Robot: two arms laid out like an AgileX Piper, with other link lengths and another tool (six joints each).
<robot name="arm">
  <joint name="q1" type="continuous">
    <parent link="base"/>
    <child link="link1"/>
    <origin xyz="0 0 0.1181"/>
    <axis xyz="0 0 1"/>
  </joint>
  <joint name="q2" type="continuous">
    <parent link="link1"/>
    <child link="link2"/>
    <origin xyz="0 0 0"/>
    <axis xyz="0 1 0"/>
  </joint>
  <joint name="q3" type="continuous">
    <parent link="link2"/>
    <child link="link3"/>
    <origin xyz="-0.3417 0 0.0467"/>
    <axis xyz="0 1 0"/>
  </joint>
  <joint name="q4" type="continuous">
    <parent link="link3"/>
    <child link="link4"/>
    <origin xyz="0.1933 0 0.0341"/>
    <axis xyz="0.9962 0 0.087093"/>
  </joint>
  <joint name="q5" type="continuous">
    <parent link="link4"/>
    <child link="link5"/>
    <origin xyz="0 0 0"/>
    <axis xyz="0 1 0"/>
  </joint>
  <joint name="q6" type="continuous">
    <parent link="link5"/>
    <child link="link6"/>
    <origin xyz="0.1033 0 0.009"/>
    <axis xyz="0.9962 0 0.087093"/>
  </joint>
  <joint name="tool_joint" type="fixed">
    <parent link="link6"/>
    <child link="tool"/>
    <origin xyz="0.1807 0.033 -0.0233" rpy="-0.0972 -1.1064 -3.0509"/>
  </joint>
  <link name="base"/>
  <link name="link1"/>
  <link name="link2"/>
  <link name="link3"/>
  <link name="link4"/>
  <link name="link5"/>
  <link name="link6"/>
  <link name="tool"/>
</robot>
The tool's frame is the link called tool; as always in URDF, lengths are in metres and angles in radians. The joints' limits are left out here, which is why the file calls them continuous.
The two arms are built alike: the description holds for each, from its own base.
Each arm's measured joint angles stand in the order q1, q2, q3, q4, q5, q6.
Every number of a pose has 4 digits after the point.
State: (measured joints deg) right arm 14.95 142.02 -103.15 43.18 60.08 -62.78; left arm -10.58 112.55 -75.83 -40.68 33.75 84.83
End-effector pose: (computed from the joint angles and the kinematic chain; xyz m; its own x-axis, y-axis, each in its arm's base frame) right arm 0.3781 0.2758 -0.0319 0.6316 0.3906 0.6698 0.7610 -0.4778 -0.4389; left arm 0.4772 -0.1445 0.0874 0.0717 -0.5715 0.8175 -0.8798 -0.4223 -0.2181
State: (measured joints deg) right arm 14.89 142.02 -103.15 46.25 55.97 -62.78; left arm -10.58 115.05 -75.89 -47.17 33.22 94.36
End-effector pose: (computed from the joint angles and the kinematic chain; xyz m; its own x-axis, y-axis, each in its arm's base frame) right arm 0.4001 0.2866 -0.0302 0.6266 0.3248 0.7085 0.7439 -0.5203 -0.4194; left arm 0.4864 -0.1585 0.0769 0.0148 -0.5612 0.8276 -0.8994 -0.3690 -0.2342
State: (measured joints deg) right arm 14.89 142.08 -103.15 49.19 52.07 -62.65; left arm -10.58 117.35 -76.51 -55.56 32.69 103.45
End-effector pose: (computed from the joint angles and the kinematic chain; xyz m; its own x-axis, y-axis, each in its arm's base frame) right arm 0.4211 0.2956 -0.0280 0.6201 0.2613 0.7397 0.7206 -0.5626 -0.4053; left arm 0.5001 -0.1746 0.0736 -0.0322 -0.5231 0.8516 -0.9017 -0.3523 -0.2505
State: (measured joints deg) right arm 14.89 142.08 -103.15 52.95 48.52 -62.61; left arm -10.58 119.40 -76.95 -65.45 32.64 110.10
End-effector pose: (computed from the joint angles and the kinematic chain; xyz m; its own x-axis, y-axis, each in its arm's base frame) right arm 0.4417 0.3055 -0.0221 0.6147 0.1860 0.7665 0.6878 -0.6021 -0.4055; left arm 0.5121 -0.1910 0.0728 -0.0327 -0.4526 0.8911 -0.8912 -0.3904 -0.2311
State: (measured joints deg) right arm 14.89 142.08 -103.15 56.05 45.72 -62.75; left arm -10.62 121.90 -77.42 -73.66 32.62 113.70
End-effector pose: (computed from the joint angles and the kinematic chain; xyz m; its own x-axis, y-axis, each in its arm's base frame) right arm 0.4582 0.3119 -0.0167 0.6062 0.1261 0.7852 0.6594 -0.6318 -0.4076; left arm 0.5220 -0.2020 0.0647 0.0029 -0.3844 0.9232 -0.8754 -0.4473 -0.1835
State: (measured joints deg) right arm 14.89 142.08 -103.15 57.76 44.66 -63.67; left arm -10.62 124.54 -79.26 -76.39 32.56 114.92
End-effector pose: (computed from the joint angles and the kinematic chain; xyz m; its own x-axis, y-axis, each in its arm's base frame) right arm 0.4652 0.3150 -0.0137 0.5954 0.1035 0.7968 0.6546 -0.6376 -0.4063; left arm 0.5331 -0.2061 0.0540 0.0160 -0.3628 0.9317 -0.8686 -0.4666 -0.1668
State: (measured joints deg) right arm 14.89 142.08 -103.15 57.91 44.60 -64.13; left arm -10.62 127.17 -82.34 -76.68 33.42 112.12
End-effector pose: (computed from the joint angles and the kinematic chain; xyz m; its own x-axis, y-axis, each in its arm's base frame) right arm 0.4656 0.3150 -0.0137 0.5906 0.1055 0.8000 0.6590 -0.6353 -0.4027; left arm 0.5425 -0.2124 0.0451 0.0508 -0.3283 0.9432 -0.8616 -0.4920 -0.1248
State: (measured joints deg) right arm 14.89 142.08 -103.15 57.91 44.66 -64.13; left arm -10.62 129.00 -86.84 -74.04 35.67 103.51
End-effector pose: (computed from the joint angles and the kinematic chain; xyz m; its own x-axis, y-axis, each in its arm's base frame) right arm 0.4654 0.3151 -0.0136 0.5911 0.1057 0.7997 0.6592 -0.6346 -0.4033; left arm 0.5482 -0.2223 0.0453 0.1166 -0.2669 0.9566 -0.8484 -0.5276 -0.0438
